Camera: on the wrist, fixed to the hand. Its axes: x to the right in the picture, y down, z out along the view.
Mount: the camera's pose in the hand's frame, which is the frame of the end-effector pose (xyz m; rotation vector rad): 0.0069 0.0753 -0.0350 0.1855 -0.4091 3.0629
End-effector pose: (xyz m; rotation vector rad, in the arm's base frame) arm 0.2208 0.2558 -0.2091 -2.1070 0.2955 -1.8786
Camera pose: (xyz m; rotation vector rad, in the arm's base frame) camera 0.1905 0.1801 -0.2261 0.0168 1.4857 0.5000
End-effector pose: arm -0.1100 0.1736 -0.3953 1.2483 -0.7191 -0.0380
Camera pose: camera -0.1130 0.2265 -0.3310 0.8251 2.0586 -2.1011
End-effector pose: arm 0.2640 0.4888 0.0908 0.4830 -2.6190 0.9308
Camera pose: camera 0.2331 0.5652 0.0785 2.1021 0.4693 -0.4893
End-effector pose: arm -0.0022 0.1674 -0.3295 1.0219 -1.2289 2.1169
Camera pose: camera -0.0725 0.1623 -0.3739 0.6744 0.7724 -0.4960
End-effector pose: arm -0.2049 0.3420 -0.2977 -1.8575 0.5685 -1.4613
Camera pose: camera -0.2308 0.2785 -0.3450 0.3352 1.4475 0.9424
